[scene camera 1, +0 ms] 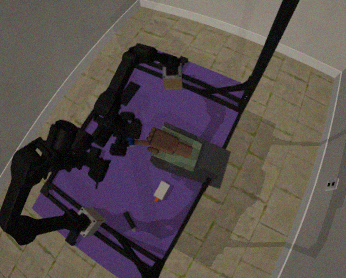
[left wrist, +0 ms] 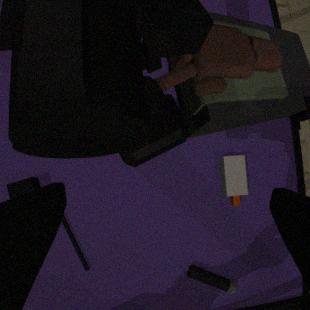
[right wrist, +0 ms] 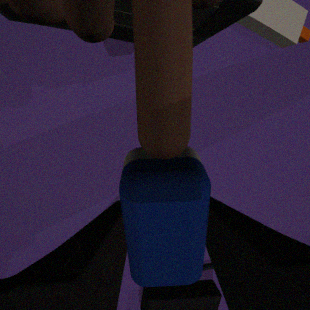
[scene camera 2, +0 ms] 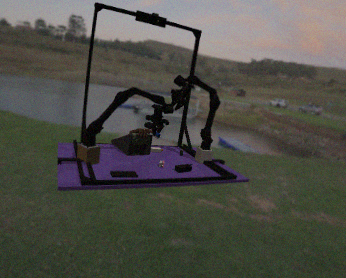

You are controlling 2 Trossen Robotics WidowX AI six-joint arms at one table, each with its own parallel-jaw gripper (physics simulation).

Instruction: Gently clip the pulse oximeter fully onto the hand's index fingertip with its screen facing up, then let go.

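Frame: origin at the left arm's base, x up, y back, z right, level; metres.
Seen in the pictures: left gripper, fingertip midpoint: (scene camera 1: 100,154) (left wrist: 170,195); right gripper, fingertip midpoint: (scene camera 1: 129,142) (right wrist: 163,207) (scene camera 2: 155,135); left arm's base, link origin: (scene camera 1: 83,222) (scene camera 2: 205,148); right arm's base, link origin: (scene camera 1: 172,70) (scene camera 2: 89,144).
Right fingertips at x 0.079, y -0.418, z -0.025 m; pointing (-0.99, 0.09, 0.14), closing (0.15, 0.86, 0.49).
Note:
Offsets run from my right fingertips to a thing's top centre.
The blue pulse oximeter @(dx +0.026, dy +0.001, dz -0.003 m) (scene camera 1: 130,141) (scene camera 2: 158,134) (right wrist: 165,245) is held above the table, its smooth blue face towards the right wrist camera; no screen can be made out. My right gripper (right wrist: 163,207) is shut on its sides. The brown hand (scene camera 1: 164,141) (left wrist: 225,52) rests palm-side on a sloped grey-green stand, its index finger (scene camera 1: 142,143) (left wrist: 175,77) (right wrist: 164,85) sticking out. In the right wrist view the fingertip meets the oximeter's front opening, in line with it; its very tip is hidden under the blue top edge. My left gripper (left wrist: 170,195) is open and empty, away from the hand.
A white box @(dx -0.156, dy +0.089, dz +0.213 m) (scene camera 1: 162,190) (left wrist: 235,175) (right wrist: 277,19) with an orange tab and a black cylinder @(dx -0.157, dy +0.291, dz +0.180 m) (scene camera 1: 130,220) (left wrist: 210,278) lie on the purple table. The stand (scene camera 1: 214,162) (left wrist: 250,116) is under the hand. A dark block @(dx -0.149, dy +0.169, dz -0.186 m) (scene camera 2: 183,168) and a flat dark piece @(dx -0.176, dy -0.239, dz -0.287 m) (scene camera 2: 123,174) lie near the table's edge.

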